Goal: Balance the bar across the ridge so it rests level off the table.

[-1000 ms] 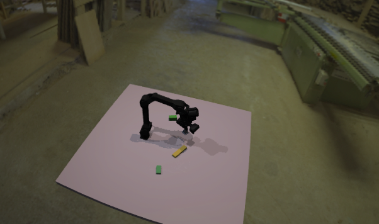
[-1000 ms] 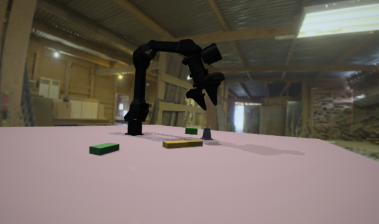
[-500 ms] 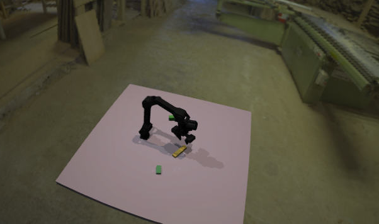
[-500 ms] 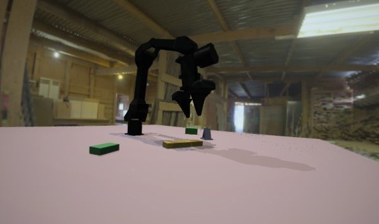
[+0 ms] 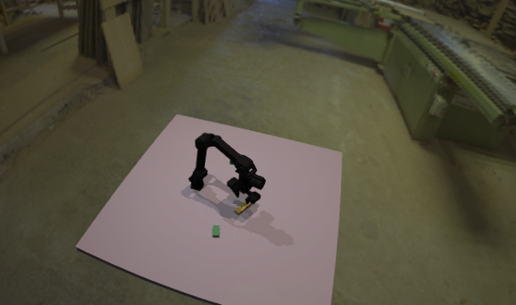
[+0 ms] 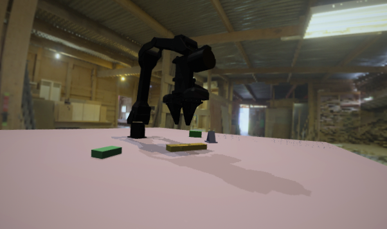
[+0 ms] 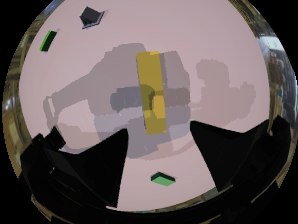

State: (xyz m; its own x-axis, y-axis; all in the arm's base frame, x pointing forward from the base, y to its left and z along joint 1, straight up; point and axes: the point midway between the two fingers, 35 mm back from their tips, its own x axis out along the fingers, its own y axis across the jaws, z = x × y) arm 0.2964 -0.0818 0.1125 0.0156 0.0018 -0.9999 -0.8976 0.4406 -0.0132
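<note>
Now: the yellow bar 1 cm ahead of my gripper tip, 2 cm to the left of it and 7 cm below it. Round my gripper tip: green block (8 cm behind, 19 cm to the right, 7 cm below).
</note>
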